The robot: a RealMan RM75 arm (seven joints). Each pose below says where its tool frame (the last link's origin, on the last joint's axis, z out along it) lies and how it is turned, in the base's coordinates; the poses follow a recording.
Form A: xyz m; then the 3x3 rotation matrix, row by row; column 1 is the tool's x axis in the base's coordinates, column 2 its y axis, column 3 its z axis. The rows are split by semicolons.
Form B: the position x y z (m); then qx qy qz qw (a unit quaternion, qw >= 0). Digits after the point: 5 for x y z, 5 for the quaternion.
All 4 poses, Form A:
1: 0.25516, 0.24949, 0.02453; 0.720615, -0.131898, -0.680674; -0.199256, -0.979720, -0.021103; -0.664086, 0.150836, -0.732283
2: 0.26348, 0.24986, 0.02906; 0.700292, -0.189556, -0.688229; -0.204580, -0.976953, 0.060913; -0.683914, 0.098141, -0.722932
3: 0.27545, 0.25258, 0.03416; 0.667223, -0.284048, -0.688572; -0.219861, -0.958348, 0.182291; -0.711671, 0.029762, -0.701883
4: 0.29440, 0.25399, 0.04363; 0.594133, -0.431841, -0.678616; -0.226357, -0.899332, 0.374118; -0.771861, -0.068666, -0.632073
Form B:
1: 0.25516, 0.24949, 0.02453, 0.92637, -0.08937, -0.36291, 0.04640
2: 0.26348, 0.24986, 0.02906, 0.92198, -0.10687, -0.37206, 0.01009
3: 0.27545, 0.25258, 0.03416, -0.91207, 0.13812, 0.38381, 0.04181
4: 0.29440, 0.25399, 0.04363, -0.88396, 0.18615, 0.41022, 0.12523
